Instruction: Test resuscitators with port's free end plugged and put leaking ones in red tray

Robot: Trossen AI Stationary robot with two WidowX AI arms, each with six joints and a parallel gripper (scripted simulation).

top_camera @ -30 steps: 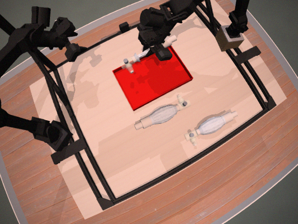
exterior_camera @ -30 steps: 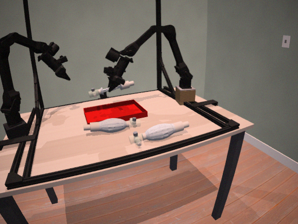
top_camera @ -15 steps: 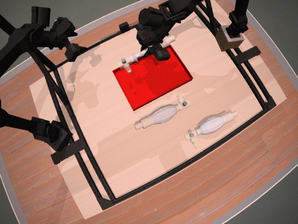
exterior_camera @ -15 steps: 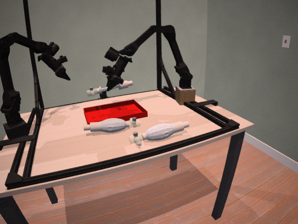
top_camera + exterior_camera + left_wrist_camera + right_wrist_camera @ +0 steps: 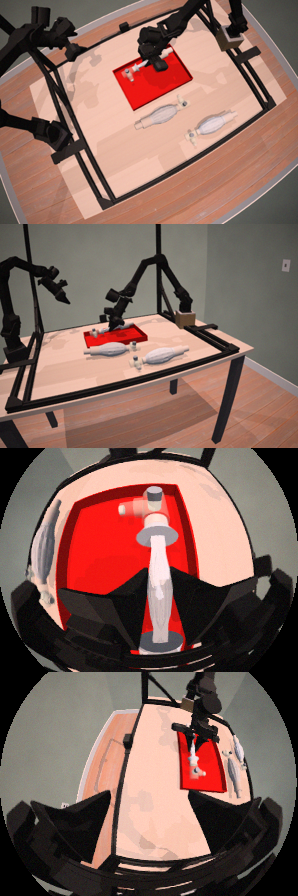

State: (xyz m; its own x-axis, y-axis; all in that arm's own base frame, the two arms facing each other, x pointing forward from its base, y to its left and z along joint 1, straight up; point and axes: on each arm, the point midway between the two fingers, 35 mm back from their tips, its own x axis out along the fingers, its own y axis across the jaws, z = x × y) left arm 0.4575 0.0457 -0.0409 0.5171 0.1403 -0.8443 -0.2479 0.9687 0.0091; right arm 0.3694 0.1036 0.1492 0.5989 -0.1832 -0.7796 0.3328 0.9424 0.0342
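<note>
Right now the red tray is 6 cm ahead of my left hand, 1 cm to the right of it and 5 cm below it.
</note>
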